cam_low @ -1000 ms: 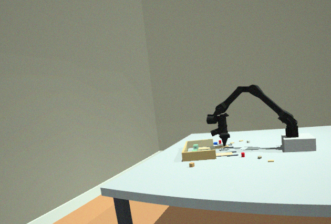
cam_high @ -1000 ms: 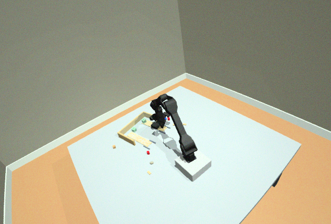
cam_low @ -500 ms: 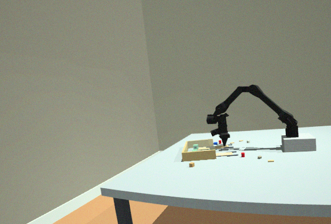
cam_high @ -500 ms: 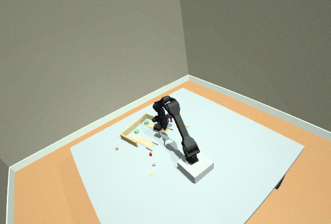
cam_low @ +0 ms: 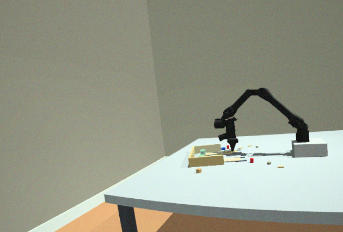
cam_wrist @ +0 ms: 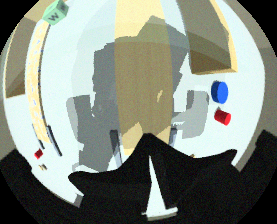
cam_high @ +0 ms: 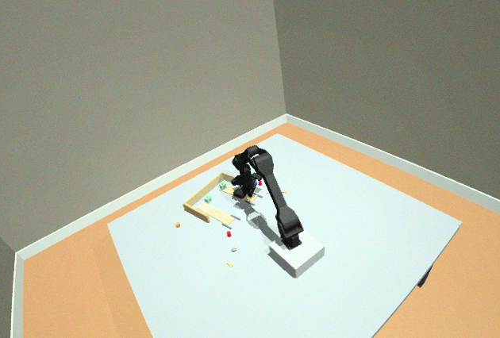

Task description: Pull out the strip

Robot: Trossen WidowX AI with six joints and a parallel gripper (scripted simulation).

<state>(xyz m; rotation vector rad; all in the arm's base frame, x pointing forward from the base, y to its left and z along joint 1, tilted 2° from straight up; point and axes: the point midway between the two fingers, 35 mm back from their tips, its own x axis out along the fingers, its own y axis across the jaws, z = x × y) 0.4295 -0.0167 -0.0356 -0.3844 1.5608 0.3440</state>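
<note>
My gripper tip is now 8 cm short of the strip and 4 cm to the right of it. From my gripper tip the other things lie so: blue piece 9 cm ahead, 7 cm to the right.
</note>
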